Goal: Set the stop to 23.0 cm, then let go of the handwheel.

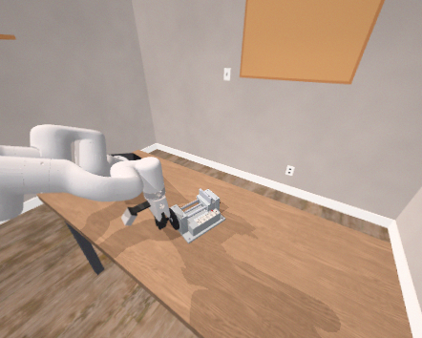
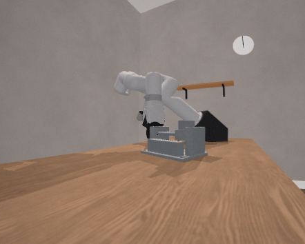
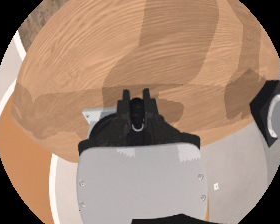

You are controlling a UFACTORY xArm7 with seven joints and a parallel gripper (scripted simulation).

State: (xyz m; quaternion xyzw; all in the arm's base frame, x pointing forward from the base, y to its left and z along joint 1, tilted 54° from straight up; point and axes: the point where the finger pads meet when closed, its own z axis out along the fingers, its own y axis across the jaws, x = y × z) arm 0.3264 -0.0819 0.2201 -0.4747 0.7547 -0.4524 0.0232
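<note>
Now: the handwheel 2 cm to the left of my hand and 2 cm ahead of it. The rest, counted from my hand: sliding stop block 16 cm ahead, 14 cm to the left, 3 cm above.
</note>
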